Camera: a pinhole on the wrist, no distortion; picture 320 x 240 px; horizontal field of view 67.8 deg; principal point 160.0 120.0 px. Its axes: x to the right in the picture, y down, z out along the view. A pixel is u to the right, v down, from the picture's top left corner.
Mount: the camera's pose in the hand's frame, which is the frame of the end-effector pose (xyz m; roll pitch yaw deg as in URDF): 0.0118 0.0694 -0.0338 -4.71 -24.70 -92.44
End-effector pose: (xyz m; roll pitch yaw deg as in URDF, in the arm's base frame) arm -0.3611 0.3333 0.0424 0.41 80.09 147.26
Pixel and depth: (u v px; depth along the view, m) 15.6 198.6 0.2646
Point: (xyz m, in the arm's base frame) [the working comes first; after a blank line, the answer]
In the camera's frame: -0.1605 0.0873 0.2646

-0.6627 0.1509 -0.0637
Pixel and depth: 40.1 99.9 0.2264
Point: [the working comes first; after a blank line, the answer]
In the camera's frame: -0.1140 -0.0191 0.2264

-0.6134 0.1783 0.0447
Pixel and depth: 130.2 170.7 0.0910
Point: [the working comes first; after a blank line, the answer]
In the camera's frame: -0.0114 0.0194 0.0910

-0.4652 0.2630 0.0099
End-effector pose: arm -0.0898 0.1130 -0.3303 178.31 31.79 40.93
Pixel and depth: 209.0 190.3 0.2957
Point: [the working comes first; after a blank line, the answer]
In the camera's frame: 0.0609 0.0873 0.2957

-0.0185 -0.0063 -0.6081
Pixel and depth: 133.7 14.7 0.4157
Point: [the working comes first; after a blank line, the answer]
In the camera's frame: -0.0459 -0.1838 0.4157

-0.1017 -0.3030 -0.5420
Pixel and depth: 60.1 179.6 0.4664
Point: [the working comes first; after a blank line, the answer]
In the camera's frame: -0.1957 0.1167 0.4664

0.2012 -0.2158 -0.6686
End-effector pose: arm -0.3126 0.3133 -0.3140 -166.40 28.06 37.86
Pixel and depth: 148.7 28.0 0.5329
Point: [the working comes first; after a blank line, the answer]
In the camera's frame: -0.0253 -0.2059 0.5329

-0.4714 -0.0789 -0.7058
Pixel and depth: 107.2 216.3 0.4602
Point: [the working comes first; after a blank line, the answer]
In the camera's frame: -0.1020 0.1861 0.4602

-0.1337 0.1339 -0.7800
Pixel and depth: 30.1 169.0 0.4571
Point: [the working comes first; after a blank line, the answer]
In the camera's frame: -0.2494 0.0941 0.4571

-0.0936 -0.0238 -0.7191
